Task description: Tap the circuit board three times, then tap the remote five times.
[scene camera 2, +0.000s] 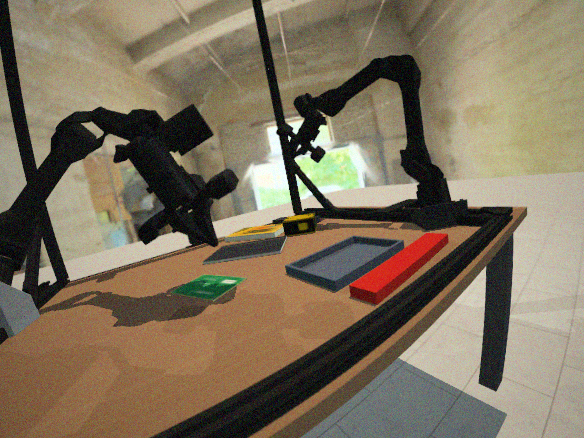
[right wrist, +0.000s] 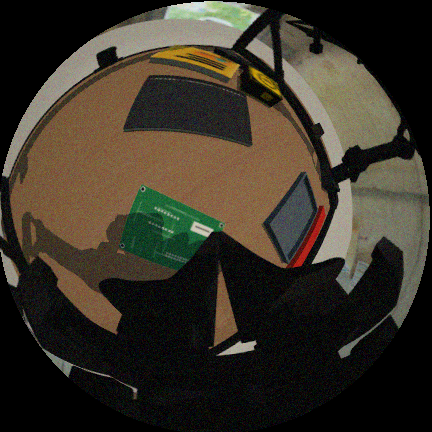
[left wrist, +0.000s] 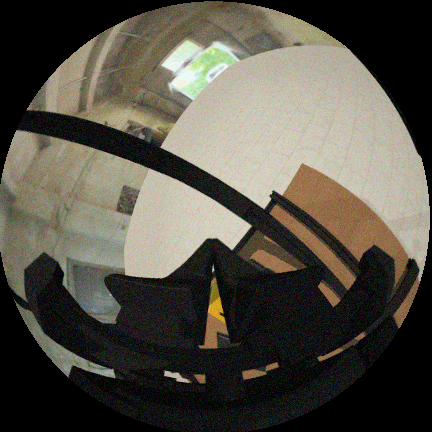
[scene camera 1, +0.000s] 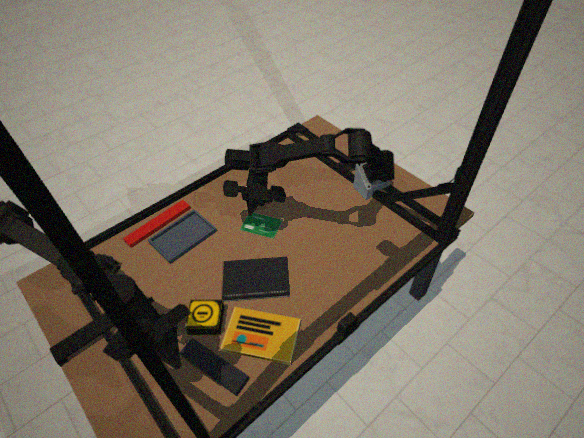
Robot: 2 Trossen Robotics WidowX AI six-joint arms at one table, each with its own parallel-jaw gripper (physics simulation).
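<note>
The green circuit board (scene camera 1: 265, 226) (scene camera 2: 210, 287) (right wrist: 160, 222) lies flat on the table. My right gripper (scene camera 1: 251, 213) (scene camera 2: 215, 244) (right wrist: 216, 236) is shut and empty, pointing down above the table close to the board, apart from it; its fingers cover one corner of the board in the right wrist view. The remote (scene camera 1: 215, 366), a long dark bar, lies flat at the lower part of scene camera 1. My left gripper (scene camera 1: 177, 364) (scene camera 2: 295, 154) (left wrist: 211, 242) is shut and empty, raised in the air, and appears beside the remote's upper left end in scene camera 1.
A yellow tape measure (scene camera 1: 204, 316) (scene camera 2: 300, 223) (right wrist: 261, 86) and yellow box (scene camera 1: 262, 334) (scene camera 2: 255, 232) (right wrist: 197, 61) lie near the remote. A black notebook (scene camera 1: 256, 277) (scene camera 2: 246, 250) (right wrist: 190, 110), blue-grey tray (scene camera 1: 182, 236) (scene camera 2: 345, 260) (right wrist: 292, 217) and red bar (scene camera 1: 157, 223) (scene camera 2: 400, 267) (right wrist: 308, 242) also lie there. Black frame posts rise beside the table.
</note>
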